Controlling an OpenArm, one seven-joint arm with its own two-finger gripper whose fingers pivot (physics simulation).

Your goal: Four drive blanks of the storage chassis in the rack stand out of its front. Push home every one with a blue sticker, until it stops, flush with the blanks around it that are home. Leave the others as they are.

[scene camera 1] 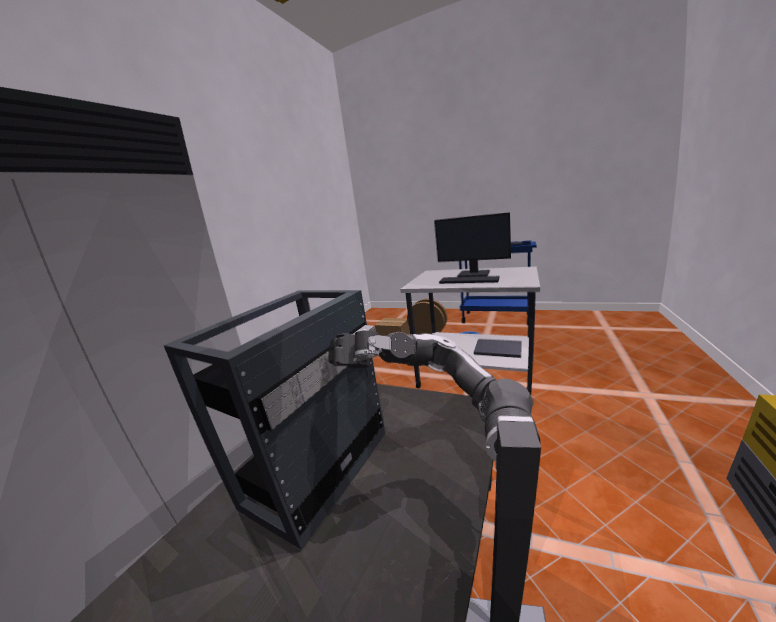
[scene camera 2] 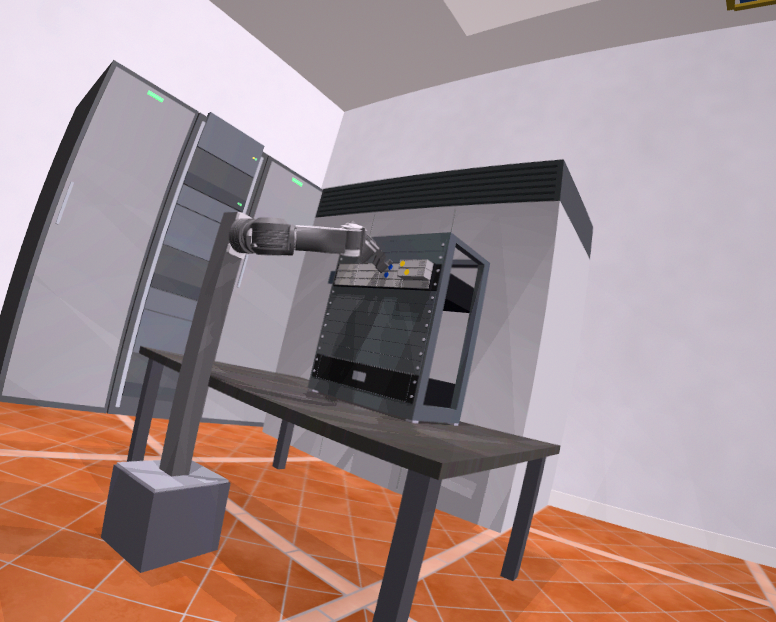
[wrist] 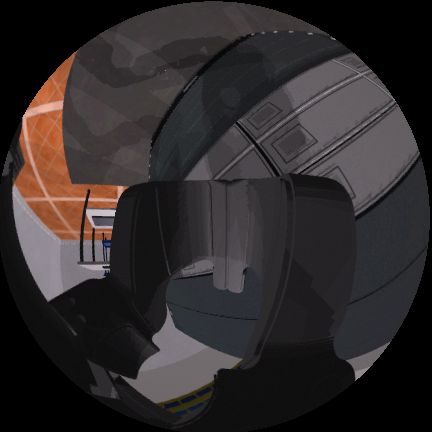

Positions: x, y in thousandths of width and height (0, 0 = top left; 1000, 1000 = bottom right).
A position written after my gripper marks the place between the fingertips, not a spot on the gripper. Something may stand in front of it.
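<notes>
Scene camera 1 shows a rack (scene camera 1: 401, 684). Scene camera 2: the rack (scene camera 2: 514, 502), together with an arm post (scene camera 2: 271, 501). Wrist view: my gripper (wrist: 543, 547) and the rack (wrist: 619, 240).
</notes>
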